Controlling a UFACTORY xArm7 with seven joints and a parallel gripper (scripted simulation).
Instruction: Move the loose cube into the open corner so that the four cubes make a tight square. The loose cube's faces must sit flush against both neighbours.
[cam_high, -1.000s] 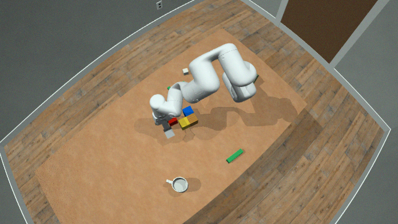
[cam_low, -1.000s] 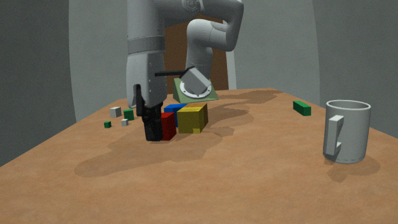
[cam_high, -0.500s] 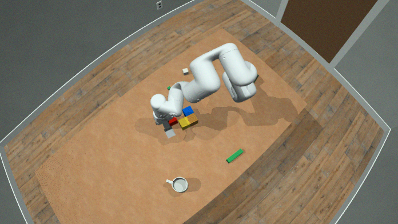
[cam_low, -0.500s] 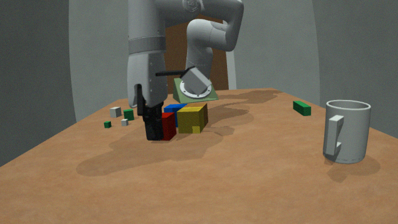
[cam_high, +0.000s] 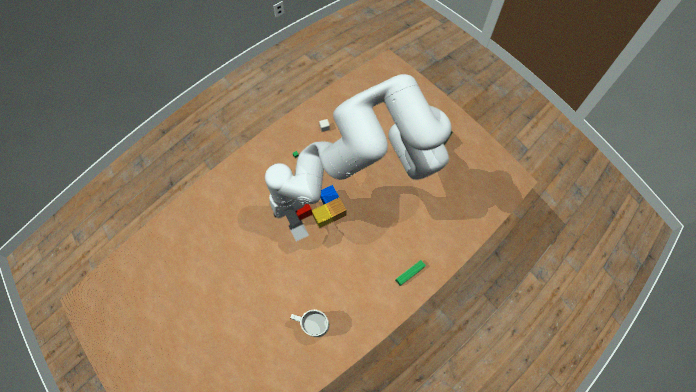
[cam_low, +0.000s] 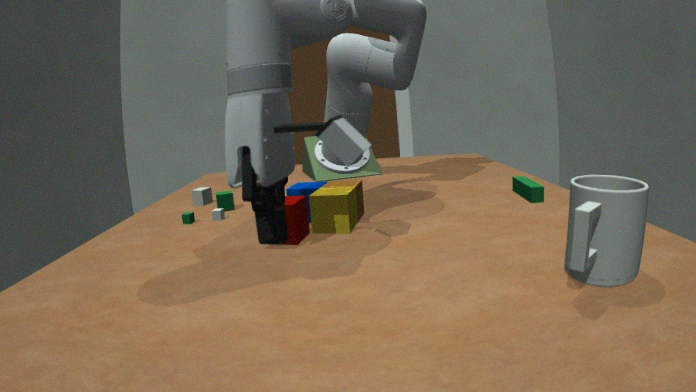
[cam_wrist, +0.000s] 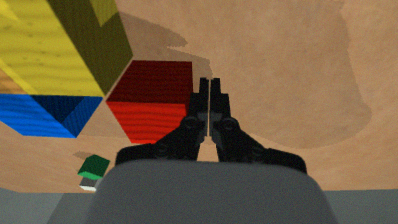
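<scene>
My gripper is now 6 cm past the yellow cube and 8 cm to the right of it. The rest, counted from my hand: orange cube (11 cm behind, 10 cm to the left); then red cube (4 cm behind, 1 cm to the left); then blue cube (12 cm behind, 5 cm to the left).
</scene>
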